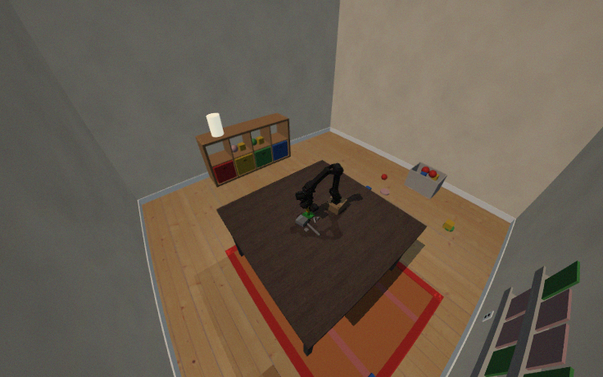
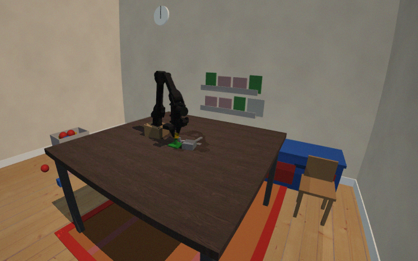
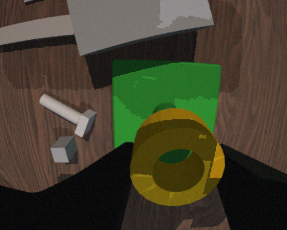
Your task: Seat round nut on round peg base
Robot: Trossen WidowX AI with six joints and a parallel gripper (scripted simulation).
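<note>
The grey bolt-like piece lies 9 cm below my hand and 7 cm to the left of it. The rest, counted from my hand: grey square tile: 12 cm ahead, 10 cm to the left, 10 cm below; small grey cube: 9 cm to the left, 9 cm below, 3 cm behind; grey block: 9 cm ahead, 8 cm below, 2 cm to the left.
</note>
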